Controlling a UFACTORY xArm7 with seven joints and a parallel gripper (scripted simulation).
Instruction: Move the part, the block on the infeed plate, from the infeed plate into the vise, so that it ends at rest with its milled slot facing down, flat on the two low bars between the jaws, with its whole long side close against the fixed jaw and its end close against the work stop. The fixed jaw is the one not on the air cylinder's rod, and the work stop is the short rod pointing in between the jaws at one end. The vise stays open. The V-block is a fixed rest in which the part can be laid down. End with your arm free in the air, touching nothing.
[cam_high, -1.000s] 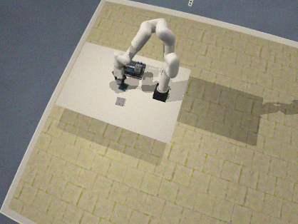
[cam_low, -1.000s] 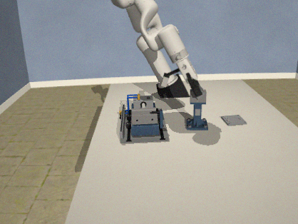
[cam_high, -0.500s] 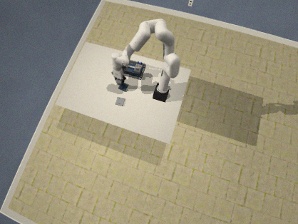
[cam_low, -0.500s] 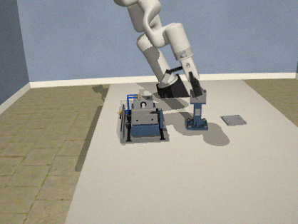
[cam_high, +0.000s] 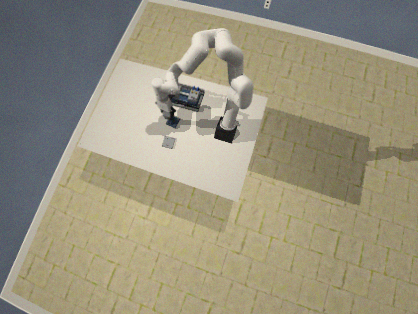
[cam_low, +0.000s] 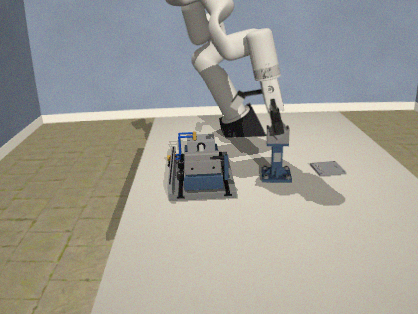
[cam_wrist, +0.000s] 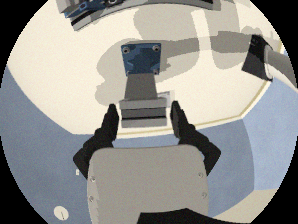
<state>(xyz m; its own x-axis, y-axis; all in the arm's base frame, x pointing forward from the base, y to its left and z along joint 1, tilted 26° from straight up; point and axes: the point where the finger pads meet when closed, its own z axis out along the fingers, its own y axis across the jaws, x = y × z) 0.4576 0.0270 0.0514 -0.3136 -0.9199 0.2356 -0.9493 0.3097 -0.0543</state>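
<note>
Now: hand 1 cm above the part. From my hand the other things lie so: V-block post (11 cm below); then air cylinder (21 cm to the right, 15 cm behind, 9 cm below); then infeed plate (18 cm to the left, 16 cm below).
</note>
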